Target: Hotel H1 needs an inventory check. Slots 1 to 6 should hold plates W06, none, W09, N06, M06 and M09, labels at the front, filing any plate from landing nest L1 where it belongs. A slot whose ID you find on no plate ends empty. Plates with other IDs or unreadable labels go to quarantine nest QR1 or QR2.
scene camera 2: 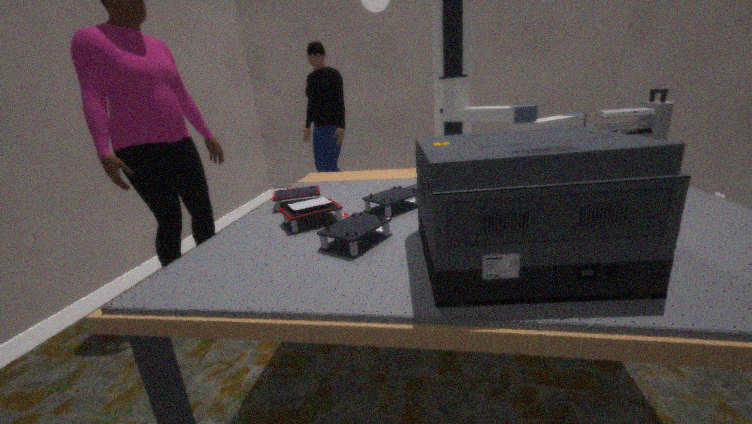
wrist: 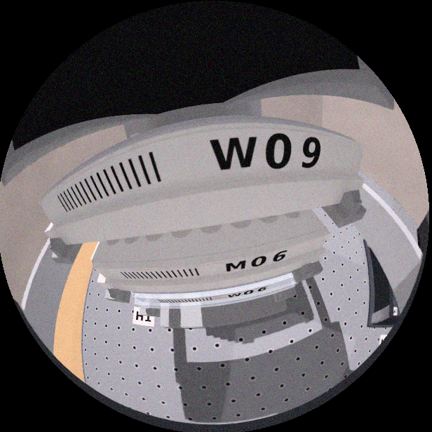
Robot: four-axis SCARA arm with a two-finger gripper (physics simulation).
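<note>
In the wrist view, plate W09 is large and close, its label facing the camera. Below it in hotel H1, marked by its label, are plate M06 and, lowest, plate W06, both labels facing front. A black shape above W09 fills the top; no label shows on it. My gripper is open and empty; its fingers do not show in the wrist view and are hidden in scene camera 2. In scene camera 2 a white plate-like piece lies on a red-rimmed nest; its ID is unreadable.
A large dark instrument stands on the perforated table and blocks the view behind it. Two black raised nests and another red-rimmed stand are left of it. The arm column and two people are behind.
</note>
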